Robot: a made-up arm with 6 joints.
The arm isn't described. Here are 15 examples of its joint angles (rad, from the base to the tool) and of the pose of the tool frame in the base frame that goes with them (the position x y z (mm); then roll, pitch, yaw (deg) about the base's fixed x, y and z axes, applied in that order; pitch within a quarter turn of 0, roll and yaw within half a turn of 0).
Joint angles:
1: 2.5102 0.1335 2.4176 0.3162 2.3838 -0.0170
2: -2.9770 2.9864 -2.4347 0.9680 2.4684 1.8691
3: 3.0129 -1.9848 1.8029 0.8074 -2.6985 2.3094
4: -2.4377 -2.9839 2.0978 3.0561 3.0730 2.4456
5: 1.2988 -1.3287 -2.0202 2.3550 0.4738 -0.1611
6: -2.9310 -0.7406 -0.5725 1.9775 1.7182 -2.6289
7: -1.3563 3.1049 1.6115 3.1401 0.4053 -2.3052
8: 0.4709 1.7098 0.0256 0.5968 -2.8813 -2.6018
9: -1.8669 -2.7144 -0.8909 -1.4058 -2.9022 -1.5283
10: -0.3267 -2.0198 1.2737 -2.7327 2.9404 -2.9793
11: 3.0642 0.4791 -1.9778 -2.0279 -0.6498 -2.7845
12: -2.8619 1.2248 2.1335 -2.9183 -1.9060 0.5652
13: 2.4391 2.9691 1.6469 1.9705 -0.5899 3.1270
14: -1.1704 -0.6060 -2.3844 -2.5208 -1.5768 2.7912
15: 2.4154 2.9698 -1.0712 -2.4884 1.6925 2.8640
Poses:
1: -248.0 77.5 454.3 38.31 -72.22 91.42
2: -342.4 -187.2 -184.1 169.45 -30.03 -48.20
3: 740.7 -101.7 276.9 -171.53 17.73 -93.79
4: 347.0 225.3 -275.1 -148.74 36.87 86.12
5: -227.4 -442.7 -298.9 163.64 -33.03 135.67
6: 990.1 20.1 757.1 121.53 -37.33 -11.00
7: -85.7 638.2 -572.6 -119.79 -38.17 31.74
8: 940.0 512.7 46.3 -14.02 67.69 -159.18
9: 114.8 78.7 -796.9 -10.19 -25.77 -114.84
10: -842.6 327.9 137.5 -167.22 30.07 177.12
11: 314.3 -157.7 873.6 -71.11 1.45 -128.95
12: -373.6 -193.8 -31.9 43.76 44.03 55.88
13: 424.3 -327.3 -537.6 81.64 -21.22 83.94
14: -103.5 600.2 237.1 63.43 -73.31 -167.37
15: -453.8 453.7 -560.4 32.00 22.16 120.24
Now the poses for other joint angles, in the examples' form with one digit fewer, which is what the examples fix.
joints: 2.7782 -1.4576 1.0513 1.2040 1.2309 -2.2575
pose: 748 -480 804 -42.2 -53.6 106.1
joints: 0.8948 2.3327 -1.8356 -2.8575 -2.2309 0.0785
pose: 440 684 29 -169.6 -23.7 57.3
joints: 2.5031 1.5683 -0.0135 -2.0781 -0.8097 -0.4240
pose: -1151 672 133 -117.5 -42.5 115.1
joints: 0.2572 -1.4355 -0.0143 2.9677 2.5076 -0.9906
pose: -1083 -215 230 143.3 -32.4 77.0
